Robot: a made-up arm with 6 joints. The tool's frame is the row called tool.
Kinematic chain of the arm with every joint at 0, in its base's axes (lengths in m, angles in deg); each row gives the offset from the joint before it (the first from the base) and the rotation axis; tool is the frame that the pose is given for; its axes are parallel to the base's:
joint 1: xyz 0 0 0.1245 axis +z
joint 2: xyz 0 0 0 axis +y
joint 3: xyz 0 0 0.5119 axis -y
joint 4: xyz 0 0 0 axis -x
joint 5: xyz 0.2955 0 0 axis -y
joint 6: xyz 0 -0.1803 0 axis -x
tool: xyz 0 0 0
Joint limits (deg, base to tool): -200..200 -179.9..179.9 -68..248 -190..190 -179.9..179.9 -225..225
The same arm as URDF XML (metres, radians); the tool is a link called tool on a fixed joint. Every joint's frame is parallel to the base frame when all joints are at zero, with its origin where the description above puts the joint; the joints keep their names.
<robot name="arm">
<joint name="tool_fixed" type="fixed"><parent link="link6"/><child link="tool"/><origin xyz="0.0000 0.0000 0.0000" rpy="0.0000 0.0000 0.0000"/></joint>
<joint name="joint 6" type="revolute"><parent link="link5"/><child link="link6"/><origin xyz="0.0000 -0.1803 0.0000" rpy="0.0000 0.0000 0.0000"/><axis xyz="-1 0 0"/><limit lower="-3.9270" upper="3.9270"/></joint>
<joint name="joint 5" type="revolute"><parent link="link4"/><child link="link5"/><origin xyz="0.2955 0.0000 0.0000" rpy="0.0000 0.0000 0.0000"/><axis xyz="0 -1 0"/><limit lower="-3.1398" upper="3.1398"/></joint>
<joint name="joint 4" type="revolute"><parent link="link3"/><child link="link4"/><origin xyz="0.0000 0.0000 0.0000" rpy="0.0000 0.0000 0.0000"/><axis xyz="-1 0 0"/><limit lower="-3.3161" upper="3.3161"/></joint>
<joint name="joint 3" type="revolute"><parent link="link2"/><child link="link3"/><origin xyz="0.0000 0.0000 0.5119" rpy="0.0000 0.0000 0.0000"/><axis xyz="0 -1 0"/><limit lower="-1.1868" upper="4.3284"/></joint>
<joint name="joint 2" type="revolute"><parent link="link1"/><child link="link2"/><origin xyz="0.0000 0.0000 0.0000" rpy="0.0000 0.0000 0.0000"/><axis xyz="0 1 0"/><limit lower="-3.1398" upper="3.1398"/></joint>
<joint name="joint 1" type="revolute"><parent link="base_link"/><child link="link1"/><origin xyz="0.0000 0.0000 0.1245" rpy="0.0000 0.0000 0.0000"/><axis xyz="0 0 1"/><limit lower="-3.4907" upper="3.4907"/></joint>
<link name="base_link"/>
<link name="link1"/>
<link name="link2"/>
<link name="link3"/>
<link name="link4"/>
<link name="link5"/>
<link name="link6"/>
<link name="tool"/>
</robot>

